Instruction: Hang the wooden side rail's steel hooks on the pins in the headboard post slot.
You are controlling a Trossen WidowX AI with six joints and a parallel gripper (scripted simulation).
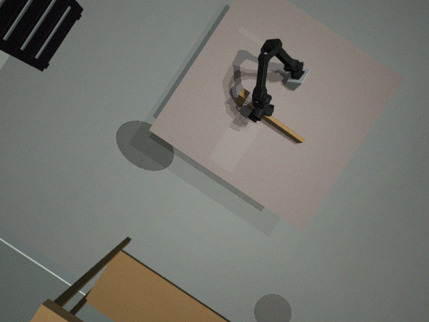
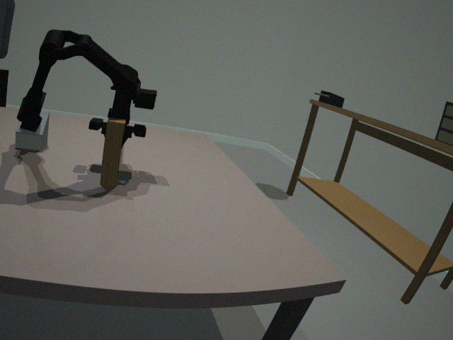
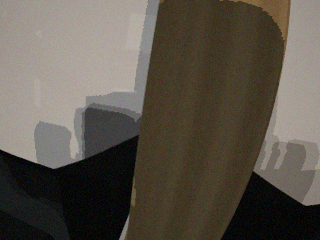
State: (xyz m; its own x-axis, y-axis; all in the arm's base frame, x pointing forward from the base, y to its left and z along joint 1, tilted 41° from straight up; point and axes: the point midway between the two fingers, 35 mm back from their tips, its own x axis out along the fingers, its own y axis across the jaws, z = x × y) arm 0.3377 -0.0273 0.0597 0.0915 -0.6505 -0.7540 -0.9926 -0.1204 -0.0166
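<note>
Right now the wooden headboard post is 13 cm to the right of my gripper tip, 4 cm above it and 1 cm ahead of it.
</note>
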